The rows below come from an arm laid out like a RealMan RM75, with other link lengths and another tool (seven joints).
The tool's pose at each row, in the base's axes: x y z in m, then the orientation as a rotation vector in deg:
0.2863 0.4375 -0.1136 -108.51 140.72 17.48
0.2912 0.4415 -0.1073 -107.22 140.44 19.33
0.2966 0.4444 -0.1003 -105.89 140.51 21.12
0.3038 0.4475 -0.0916 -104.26 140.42 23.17
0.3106 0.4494 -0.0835 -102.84 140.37 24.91
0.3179 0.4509 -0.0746 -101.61 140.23 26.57
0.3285 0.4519 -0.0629 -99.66 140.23 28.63
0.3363 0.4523 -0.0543 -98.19 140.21 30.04
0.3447 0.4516 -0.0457 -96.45 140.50 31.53
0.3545 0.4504 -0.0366 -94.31 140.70 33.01
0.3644 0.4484 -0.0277 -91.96 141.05 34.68
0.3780 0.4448 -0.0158 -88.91 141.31 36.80
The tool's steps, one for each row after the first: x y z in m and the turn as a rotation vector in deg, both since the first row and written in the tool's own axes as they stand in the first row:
-0.0060 -0.0029 -0.0060 -0.46 -1.44 0.48
-0.0111 -0.0064 -0.0129 -1.03 -2.65 1.15
-0.0172 -0.0113 -0.0216 -1.61 -4.19 1.90
-0.0219 -0.0163 -0.0299 -2.12 -5.47 2.57
-0.0265 -0.0217 -0.0391 -2.64 -6.68 3.11
-0.0318 -0.0300 -0.0515 -3.23 -8.27 4.08
-0.0354 -0.0362 -0.0606 -3.60 -9.43 4.80
-0.0381 -0.0432 -0.0700 -4.07 -10.53 5.80
-0.0408 -0.0517 -0.0801 -4.40 -11.88 6.97
-0.0427 -0.0604 -0.0901 -4.87 -13.26 8.33
-0.0445 -0.0727 -0.1037 -5.42 -15.12 10.03

